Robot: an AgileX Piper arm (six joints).
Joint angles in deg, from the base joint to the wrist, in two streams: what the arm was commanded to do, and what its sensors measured. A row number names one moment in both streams.
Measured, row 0:
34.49 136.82 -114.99 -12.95 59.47 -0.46
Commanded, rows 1 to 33:
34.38 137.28 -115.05 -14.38 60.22 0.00
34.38 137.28 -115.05 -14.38 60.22 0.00
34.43 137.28 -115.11 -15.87 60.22 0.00
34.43 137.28 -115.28 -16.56 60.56 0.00
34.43 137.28 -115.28 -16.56 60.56 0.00
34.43 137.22 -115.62 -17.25 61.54 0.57
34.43 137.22 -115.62 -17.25 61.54 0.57
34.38 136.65 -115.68 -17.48 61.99 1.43
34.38 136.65 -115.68 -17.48 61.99 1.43
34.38 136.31 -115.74 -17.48 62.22 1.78
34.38 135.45 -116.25 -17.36 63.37 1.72
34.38 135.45 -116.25 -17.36 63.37 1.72
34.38 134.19 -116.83 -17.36 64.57 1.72
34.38 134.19 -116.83 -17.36 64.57 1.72
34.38 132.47 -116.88 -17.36 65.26 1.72
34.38 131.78 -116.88 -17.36 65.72 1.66
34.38 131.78 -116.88 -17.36 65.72 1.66
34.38 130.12 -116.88 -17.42 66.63 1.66
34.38 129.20 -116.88 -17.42 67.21 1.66
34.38 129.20 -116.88 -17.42 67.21 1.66
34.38 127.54 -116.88 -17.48 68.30 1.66
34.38 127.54 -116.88 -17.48 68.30 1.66
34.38 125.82 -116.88 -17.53 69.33 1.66
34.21 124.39 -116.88 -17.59 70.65 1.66
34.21 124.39 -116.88 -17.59 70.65 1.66
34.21 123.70 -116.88 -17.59 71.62 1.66
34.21 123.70 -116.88 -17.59 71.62 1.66
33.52 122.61 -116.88 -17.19 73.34 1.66
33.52 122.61 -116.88 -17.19 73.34 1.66
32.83 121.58 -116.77 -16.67 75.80 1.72
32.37 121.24 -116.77 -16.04 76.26 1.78
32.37 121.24 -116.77 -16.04 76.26 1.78
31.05 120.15 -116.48 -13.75 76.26 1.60
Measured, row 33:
32.66 121.64 -116.48 -15.64 69.61 1.09
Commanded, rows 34 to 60:
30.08 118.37 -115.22 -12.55 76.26 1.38
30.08 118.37 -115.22 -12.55 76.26 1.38
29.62 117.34 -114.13 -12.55 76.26 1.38
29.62 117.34 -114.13 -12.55 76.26 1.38
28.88 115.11 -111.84 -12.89 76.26 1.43
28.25 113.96 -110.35 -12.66 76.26 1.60
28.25 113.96 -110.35 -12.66 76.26 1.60
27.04 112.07 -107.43 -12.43 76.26 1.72
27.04 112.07 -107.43 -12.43 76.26 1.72
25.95 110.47 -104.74 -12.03 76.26 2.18
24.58 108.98 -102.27 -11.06 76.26 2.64
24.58 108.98 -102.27 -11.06 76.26 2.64
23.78 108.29 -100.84 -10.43 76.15 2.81
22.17 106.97 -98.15 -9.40 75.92 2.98
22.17 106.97 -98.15 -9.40 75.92 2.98
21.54 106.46 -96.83 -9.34 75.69 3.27
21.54 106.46 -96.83 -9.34 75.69 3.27
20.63 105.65 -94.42 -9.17 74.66 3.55
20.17 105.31 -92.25 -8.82 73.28 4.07
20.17 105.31 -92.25 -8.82 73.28 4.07
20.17 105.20 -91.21 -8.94 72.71 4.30
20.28 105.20 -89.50 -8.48 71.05 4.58
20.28 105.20 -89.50 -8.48 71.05 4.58
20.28 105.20 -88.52 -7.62 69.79 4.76
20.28 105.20 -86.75 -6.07 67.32 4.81
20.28 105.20 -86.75 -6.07 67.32 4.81
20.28 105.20 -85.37 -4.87 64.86 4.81
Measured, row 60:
20.40 105.42 -87.32 -6.47 68.24 4.13
